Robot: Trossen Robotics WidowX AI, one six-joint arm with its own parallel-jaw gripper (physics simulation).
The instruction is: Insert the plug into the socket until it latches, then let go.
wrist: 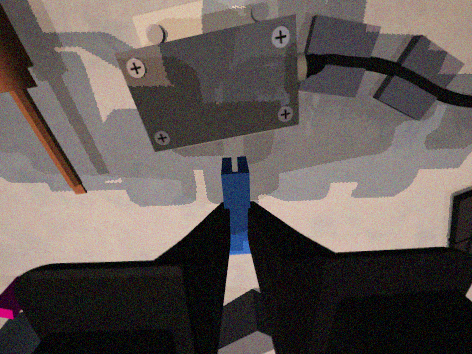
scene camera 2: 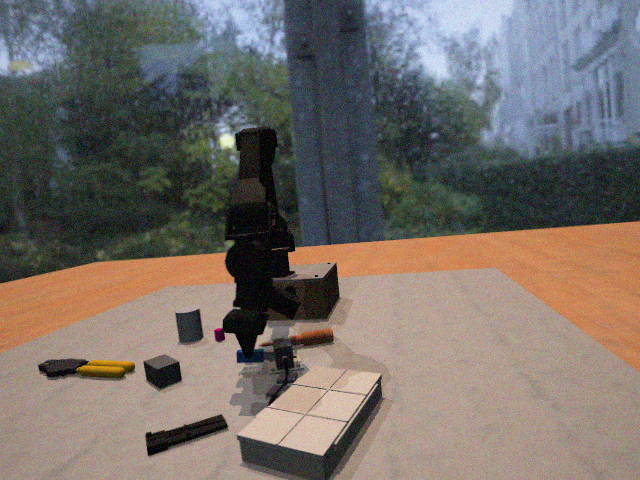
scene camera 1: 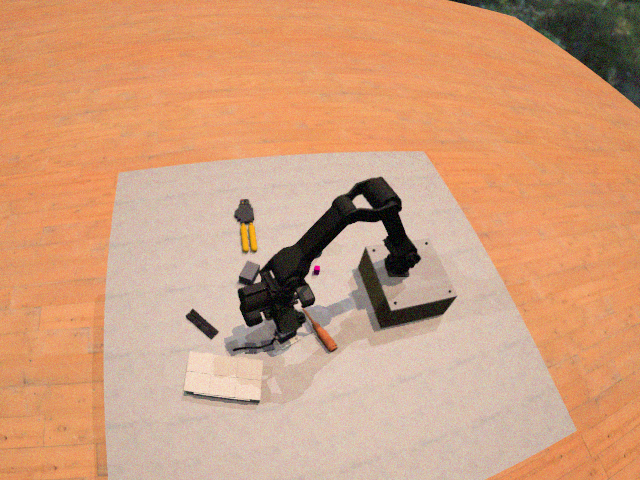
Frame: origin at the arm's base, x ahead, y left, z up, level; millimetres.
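Where they show: gripper, fingertip midpoint: (wrist: 237, 209) (scene camera 2: 248, 356); arm's base, origin of the base link: (scene camera 2: 279, 275) (scene camera 1: 396, 267).
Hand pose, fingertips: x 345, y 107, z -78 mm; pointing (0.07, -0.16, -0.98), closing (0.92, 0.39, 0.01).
Each offset is from my fingertips to the top centre of the thing. "*": to the spot under its first point.
My gripper (scene camera 2: 249, 355) (wrist: 237, 209) is shut on the blue plug @(dx -6, dy +11, dz +13 mm) (scene camera 2: 258, 355) (wrist: 235, 190), low over the mat. The plug's slotted end faces the socket's grey housing @(* dx -8, dy +66, dz +7 mm) (scene camera 2: 283, 353) (wrist: 215, 90), which has four screws on its cover and a black cable at one side. In the wrist view the housing is turned slightly against the plug's axis. Its near edge lies just beyond the plug's end, and a pale strip shows between them. The socket's mouth is hidden under the cover, so I cannot tell whether anything is engaged. In scene camera 1 the arm hides the plug and fingertips.
An orange screwdriver @(dx -120, dy +36, dz +1 mm) (scene camera 1: 323, 335) (scene camera 2: 312, 337) (wrist: 45, 135) lies beside the housing. A tiled box @(dx +132, dy +185, dz +9 mm) (scene camera 1: 223, 377) (scene camera 2: 315, 403), black strip @(dx +197, dy +25, dz -11 mm) (scene camera 1: 202, 323) (scene camera 2: 186, 434), grey block @(dx +67, dy -140, dz +9 mm) (scene camera 1: 249, 272) (scene camera 2: 162, 370), pliers @(* dx +70, dy -283, dz -13 mm) (scene camera 1: 248, 236) (scene camera 2: 105, 367), magenta piece @(dx -132, dy -161, dz -1 mm) (scene camera 1: 316, 269) (scene camera 2: 219, 334) and grey cylinder @(dx -130, dy -241, dz +44 mm) (scene camera 2: 189, 326) stand around.
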